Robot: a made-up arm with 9 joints. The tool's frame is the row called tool. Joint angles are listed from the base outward. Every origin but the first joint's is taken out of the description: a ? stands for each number. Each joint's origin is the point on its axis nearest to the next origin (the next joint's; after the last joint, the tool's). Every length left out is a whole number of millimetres.
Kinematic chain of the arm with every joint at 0, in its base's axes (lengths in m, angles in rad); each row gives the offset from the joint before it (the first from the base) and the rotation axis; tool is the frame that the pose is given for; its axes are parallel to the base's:
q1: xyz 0.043 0 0.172 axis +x
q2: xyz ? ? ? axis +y
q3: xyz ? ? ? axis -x
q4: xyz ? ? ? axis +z
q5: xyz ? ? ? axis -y
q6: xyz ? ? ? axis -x
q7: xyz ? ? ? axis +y
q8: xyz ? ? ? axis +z
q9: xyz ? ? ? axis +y
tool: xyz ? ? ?
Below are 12 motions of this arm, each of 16 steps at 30 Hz.
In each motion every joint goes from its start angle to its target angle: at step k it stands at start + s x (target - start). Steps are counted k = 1, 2, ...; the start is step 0. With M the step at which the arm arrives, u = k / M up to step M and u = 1 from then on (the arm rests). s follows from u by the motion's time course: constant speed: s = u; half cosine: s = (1 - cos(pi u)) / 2; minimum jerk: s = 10 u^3 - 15 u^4 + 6 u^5.
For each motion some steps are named. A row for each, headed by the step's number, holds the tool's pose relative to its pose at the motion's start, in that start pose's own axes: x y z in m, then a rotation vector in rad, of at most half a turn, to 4 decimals.
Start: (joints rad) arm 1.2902 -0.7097 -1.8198 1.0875 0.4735 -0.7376 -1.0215 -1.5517 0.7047
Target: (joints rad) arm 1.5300 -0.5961 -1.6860 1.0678 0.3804 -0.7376 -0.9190 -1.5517 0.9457
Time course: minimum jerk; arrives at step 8
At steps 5, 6, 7, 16:
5: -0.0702 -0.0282 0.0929 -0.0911 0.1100 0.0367
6: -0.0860 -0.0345 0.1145 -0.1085 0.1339 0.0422
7: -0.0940 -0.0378 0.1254 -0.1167 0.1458 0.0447
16: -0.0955 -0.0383 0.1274 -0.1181 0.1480 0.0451

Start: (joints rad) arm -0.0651 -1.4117 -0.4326 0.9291 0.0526 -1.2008 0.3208 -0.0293 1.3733
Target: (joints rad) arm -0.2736 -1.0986 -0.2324 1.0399 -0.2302 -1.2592 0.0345 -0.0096 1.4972
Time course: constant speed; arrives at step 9
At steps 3, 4, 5, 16:
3: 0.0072 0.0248 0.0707 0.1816 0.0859 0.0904
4: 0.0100 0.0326 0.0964 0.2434 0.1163 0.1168
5: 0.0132 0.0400 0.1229 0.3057 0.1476 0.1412
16: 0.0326 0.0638 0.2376 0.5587 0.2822 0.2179

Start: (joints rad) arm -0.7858 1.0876 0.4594 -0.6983 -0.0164 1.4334 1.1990 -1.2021 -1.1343
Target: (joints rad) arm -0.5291 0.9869 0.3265 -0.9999 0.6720 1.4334 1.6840 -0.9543 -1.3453
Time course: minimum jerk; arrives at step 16
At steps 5, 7, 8, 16:
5: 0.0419 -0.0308 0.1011 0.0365 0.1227 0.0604
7: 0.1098 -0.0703 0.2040 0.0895 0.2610 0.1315
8: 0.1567 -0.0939 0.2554 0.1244 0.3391 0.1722
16: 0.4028 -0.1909 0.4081 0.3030 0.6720 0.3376

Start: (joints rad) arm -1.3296 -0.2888 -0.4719 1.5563 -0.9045 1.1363 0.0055 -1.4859 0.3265
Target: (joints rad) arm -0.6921 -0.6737 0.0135 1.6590 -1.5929 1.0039 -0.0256 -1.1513 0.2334
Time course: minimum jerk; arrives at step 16
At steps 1, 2, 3, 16:
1: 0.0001 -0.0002 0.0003 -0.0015 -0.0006 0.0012
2: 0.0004 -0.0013 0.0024 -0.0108 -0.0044 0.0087
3: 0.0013 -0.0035 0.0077 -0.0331 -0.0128 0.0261
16: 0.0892 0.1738 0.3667 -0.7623 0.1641 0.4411

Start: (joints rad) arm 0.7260 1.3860 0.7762 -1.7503 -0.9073 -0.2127 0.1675 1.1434 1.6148
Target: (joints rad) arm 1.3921 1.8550 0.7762 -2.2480 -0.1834 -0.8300 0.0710 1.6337 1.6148
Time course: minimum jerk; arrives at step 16
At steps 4, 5, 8, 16:
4: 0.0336 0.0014 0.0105 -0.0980 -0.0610 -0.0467
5: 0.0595 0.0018 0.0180 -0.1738 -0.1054 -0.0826
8: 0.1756 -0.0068 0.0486 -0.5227 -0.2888 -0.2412
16: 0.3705 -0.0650 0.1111 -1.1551 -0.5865 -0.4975

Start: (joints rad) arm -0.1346 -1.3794 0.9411 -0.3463 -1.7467 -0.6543 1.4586 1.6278 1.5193
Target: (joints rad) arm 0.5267 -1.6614 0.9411 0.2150 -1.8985 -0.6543 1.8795 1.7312 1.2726
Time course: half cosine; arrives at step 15
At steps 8, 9, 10, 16:
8: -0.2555 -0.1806 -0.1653 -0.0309 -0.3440 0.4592
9: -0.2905 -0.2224 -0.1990 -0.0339 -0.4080 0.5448
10: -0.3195 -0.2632 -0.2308 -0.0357 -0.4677 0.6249
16: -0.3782 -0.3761 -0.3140 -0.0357 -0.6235 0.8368

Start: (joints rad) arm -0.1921 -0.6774 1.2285 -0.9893 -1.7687 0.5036 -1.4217 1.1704 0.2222
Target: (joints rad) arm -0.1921 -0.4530 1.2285 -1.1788 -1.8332 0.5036 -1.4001 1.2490 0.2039
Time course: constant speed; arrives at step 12
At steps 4, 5, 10, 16:
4: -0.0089 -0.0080 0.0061 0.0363 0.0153 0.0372
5: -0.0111 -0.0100 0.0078 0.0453 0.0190 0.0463
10: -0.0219 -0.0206 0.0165 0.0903 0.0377 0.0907
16: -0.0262 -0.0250 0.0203 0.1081 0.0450 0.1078

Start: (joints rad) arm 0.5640 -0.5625 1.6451 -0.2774 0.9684 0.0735 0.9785 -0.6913 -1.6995
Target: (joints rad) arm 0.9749 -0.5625 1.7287 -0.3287 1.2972 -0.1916 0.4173 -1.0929 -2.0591
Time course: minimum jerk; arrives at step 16
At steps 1, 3, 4, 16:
1: -0.0009 0.0006 -0.0003 -0.0007 -0.0013 -0.0014
3: -0.0200 0.0135 -0.0067 -0.0151 -0.0288 -0.0299
4: -0.0413 0.0295 -0.0140 -0.0333 -0.0604 -0.0634
16: -0.2173 0.3515 -0.1028 -0.5173 -0.4384 -0.5812

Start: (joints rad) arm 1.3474 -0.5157 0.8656 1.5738 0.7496 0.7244 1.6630 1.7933 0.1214
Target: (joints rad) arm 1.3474 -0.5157 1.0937 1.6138 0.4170 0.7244 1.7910 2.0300 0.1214
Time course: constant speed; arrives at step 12
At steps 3, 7, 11, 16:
3: -0.0070 -0.0028 0.0838 0.1447 0.0625 0.0733
7: -0.0033 -0.0221 0.1896 0.3437 0.1322 0.1651
11: 0.0139 -0.0563 0.2850 0.5488 0.1864 0.2483
16: 0.0202 -0.0667 0.3068 0.6009 0.1975 0.2676

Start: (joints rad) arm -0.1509 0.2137 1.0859 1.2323 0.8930 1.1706 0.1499 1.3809 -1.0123
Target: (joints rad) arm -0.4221 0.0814 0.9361 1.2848 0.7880 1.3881 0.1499 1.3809 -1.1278
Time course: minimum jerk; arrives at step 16
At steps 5, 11, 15, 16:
5: -0.0050 -0.0047 0.0425 0.0237 0.0433 0.0090
11: -0.0133 -0.0403 0.1892 0.1046 0.1967 0.0582
15: -0.0129 -0.0551 0.2282 0.1262 0.2388 0.0767
16: -0.0129 -0.0553 0.2287 0.1265 0.2394 0.0769

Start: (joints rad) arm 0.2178 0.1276 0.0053 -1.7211 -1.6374 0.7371 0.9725 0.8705 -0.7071
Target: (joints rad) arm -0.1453 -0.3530 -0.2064 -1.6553 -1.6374 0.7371 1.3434 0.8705 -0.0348
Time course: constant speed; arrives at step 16
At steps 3, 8, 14, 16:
3: -0.0150 0.0000 0.0621 -0.0201 0.1672 0.0392
8: -0.0133 0.0391 0.1558 -0.0860 0.4511 0.0765
14: 0.0238 0.1602 0.2291 -0.2006 0.7929 0.0573
16: 0.0425 0.2180 0.2386 -0.2426 0.9054 0.0323

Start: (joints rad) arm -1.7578 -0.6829 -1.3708 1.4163 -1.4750 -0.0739 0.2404 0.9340 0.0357
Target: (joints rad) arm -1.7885 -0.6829 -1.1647 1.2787 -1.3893 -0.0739 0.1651 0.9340 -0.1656
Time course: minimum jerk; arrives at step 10
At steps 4, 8, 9, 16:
4: 0.0003 -0.0281 -0.0252 0.0427 -0.0865 -0.0049
8: 0.0109 -0.0644 -0.0803 0.1223 -0.2560 -0.0384
9: 0.0123 -0.0662 -0.0848 0.1282 -0.2693 -0.0424
16: 0.0125 -0.0665 -0.0856 0.1292 -0.2716 -0.0431

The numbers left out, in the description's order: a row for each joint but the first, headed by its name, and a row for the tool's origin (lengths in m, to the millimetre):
q2: 0 -0.37 0.101
q3: -0.08 0 -0.18
q4: 0 -0.07 -0.007
q5: 0.336 -0.147 0
q6: -0.032 0 0.079
q7: 0 -0.004 0.238
q8: -0.37 0 -0.259
q9: -0.066 -0.11 0
tool: -0.349 0 0.026

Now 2 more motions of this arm.
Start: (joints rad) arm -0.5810 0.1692 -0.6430 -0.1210 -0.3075 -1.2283 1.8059 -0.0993 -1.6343
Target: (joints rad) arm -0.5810 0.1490 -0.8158 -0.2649 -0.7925 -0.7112 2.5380 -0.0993 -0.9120
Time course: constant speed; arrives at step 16
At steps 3, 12, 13, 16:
3: 0.1061 0.0676 0.1519 -0.0281 0.3061 -0.0870
12: 0.6973 0.1215 0.4009 0.0410 1.2842 -0.3516
13: 0.7770 0.1077 0.3992 0.0623 1.3971 -0.3784
16: 1.0126 0.0418 0.3511 0.1421 1.7397 -0.4526

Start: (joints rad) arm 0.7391 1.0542 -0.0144 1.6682 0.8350 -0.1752 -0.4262 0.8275 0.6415
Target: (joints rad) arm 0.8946 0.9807 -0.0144 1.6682 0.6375 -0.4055 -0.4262 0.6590 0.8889
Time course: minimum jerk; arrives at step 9
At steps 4, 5, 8, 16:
4: -0.0082 -0.0163 0.0124 0.1410 0.0574 0.0282
5: -0.0117 -0.0274 0.0205 0.2136 0.0931 0.0480
8: -0.0160 -0.0531 0.0376 0.3463 0.1695 0.0935
16: -0.0161 -0.0540 0.0382 0.3502 0.1720 0.0951

